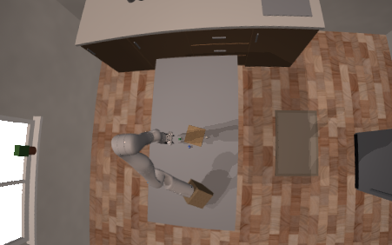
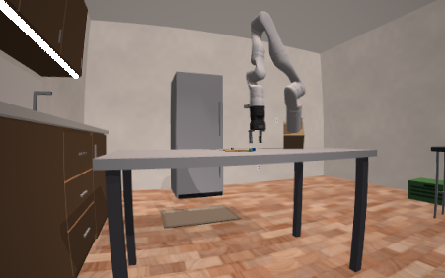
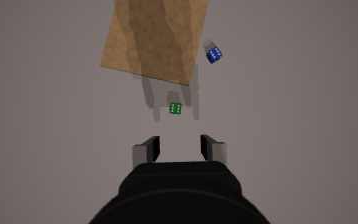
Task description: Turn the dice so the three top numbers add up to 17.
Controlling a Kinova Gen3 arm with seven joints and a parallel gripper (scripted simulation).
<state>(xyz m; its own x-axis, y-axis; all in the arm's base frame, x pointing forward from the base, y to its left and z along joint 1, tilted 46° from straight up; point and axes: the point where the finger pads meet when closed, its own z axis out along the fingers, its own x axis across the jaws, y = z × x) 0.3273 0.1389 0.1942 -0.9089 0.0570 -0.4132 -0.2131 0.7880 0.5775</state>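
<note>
Now: hand 50 mm above the green die, 40 mm to the left of it and 10 mm short of it. The rest, counted from my hand: white die 250 mm to the right, 80 mm ahead, 50 mm below; then tan mat 150 mm to the right, 70 mm ahead, 60 mm below; then blue die 130 mm to the right, 50 mm below, 30 mm behind.
</note>
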